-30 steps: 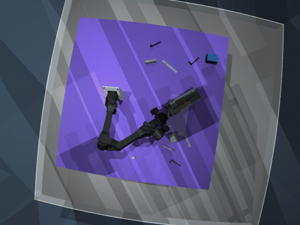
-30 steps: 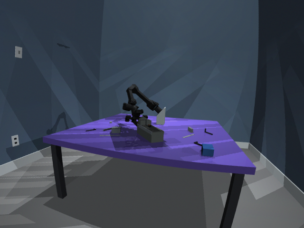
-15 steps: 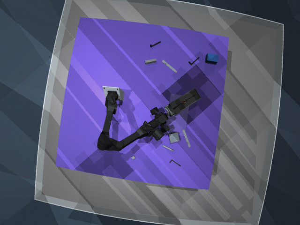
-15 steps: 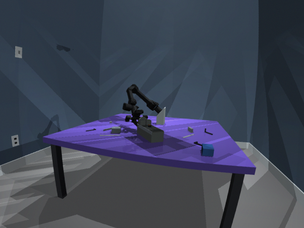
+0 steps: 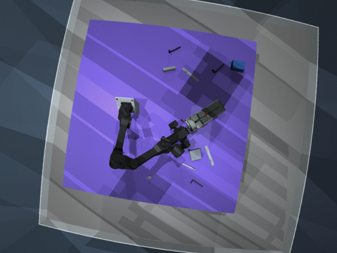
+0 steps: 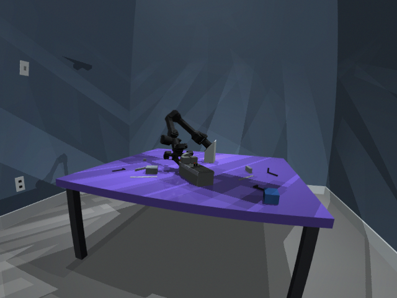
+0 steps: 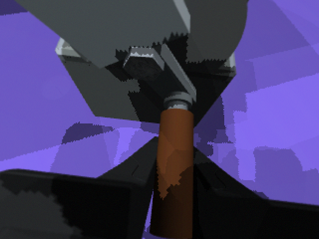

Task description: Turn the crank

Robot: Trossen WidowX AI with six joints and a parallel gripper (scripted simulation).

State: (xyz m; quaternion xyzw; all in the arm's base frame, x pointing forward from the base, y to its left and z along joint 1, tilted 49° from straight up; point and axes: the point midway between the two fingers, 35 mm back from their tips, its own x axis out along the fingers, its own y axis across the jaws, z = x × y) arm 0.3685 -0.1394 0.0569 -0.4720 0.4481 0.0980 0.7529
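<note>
The brown crank handle is 3 cm above my gripper tip, 1 cm to the right of it and 1 cm behind it. Also, from my gripper tip: dark L-shaped key (37 cm to the right, 9 cm ahead, 3 cm below); red pointer (11 cm ahead, 10 cm to the left, 4 cm above); grey block (16 cm to the right, 8 cm ahead, 2 cm below).
</note>
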